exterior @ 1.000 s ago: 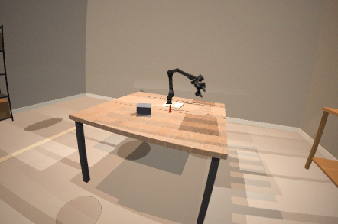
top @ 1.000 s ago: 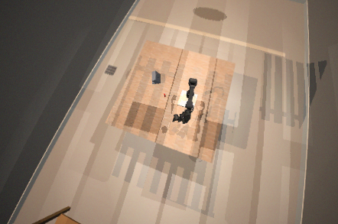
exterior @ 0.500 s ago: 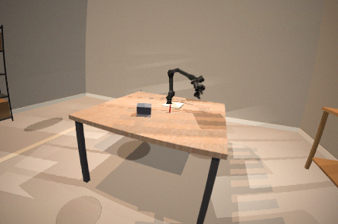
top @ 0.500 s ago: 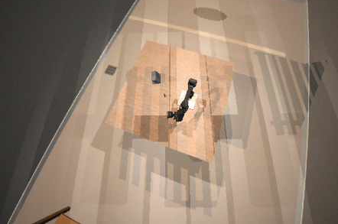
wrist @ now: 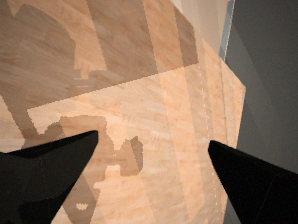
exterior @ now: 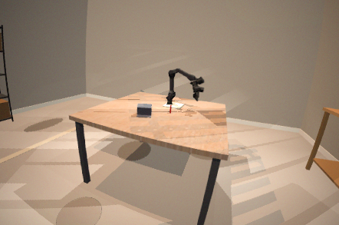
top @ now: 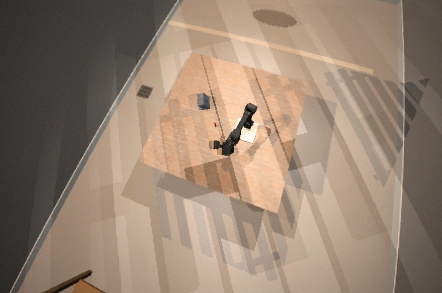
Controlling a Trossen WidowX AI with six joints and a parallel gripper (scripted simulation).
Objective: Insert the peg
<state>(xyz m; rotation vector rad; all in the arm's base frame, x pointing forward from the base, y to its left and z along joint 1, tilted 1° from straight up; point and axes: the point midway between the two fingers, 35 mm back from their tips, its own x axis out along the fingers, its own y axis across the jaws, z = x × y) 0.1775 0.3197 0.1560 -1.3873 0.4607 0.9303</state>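
Now: the red round peg 90 mm ahead of my gripper tip, 250 mm to the right of it and 90 mm below it. The rest, counted from my gripper tip: grey sloped panel: 260 mm ahead, 460 mm to the right, 100 mm below.
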